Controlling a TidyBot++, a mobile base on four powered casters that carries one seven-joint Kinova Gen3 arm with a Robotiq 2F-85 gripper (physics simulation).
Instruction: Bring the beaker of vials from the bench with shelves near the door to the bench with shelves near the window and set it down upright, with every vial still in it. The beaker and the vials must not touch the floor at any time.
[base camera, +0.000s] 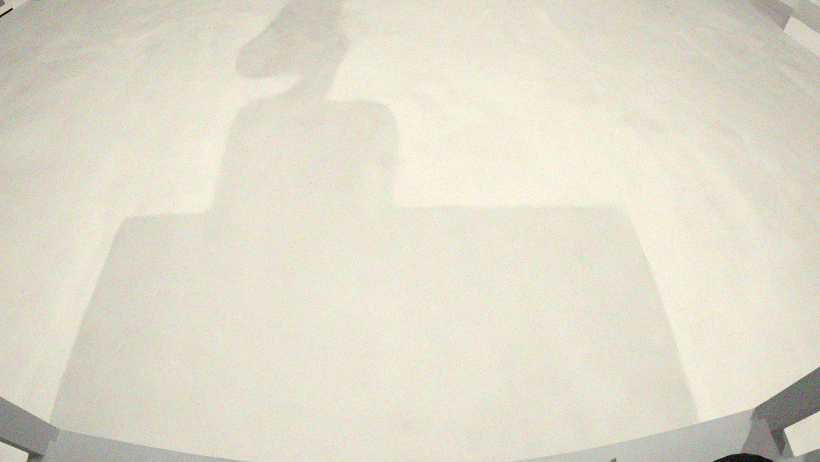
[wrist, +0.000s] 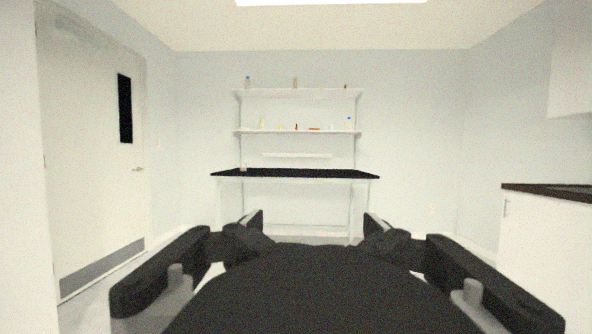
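Note:
In the wrist view, a bench with shelves with a black top stands against the far wall, to the right of a door. A small pale container, which looks like the beaker, stands near the left end of its top. It is too small to tell whether vials are in it. My gripper is open and empty, well short of the bench and lower in the view than its top. The bench near the window does not show in either view.
Two shelves above the bench hold small bottles and other items. A white cabinet with a dark counter stands at the right, below a wall cupboard. A white panel is close at the left. The floor shows my shadow.

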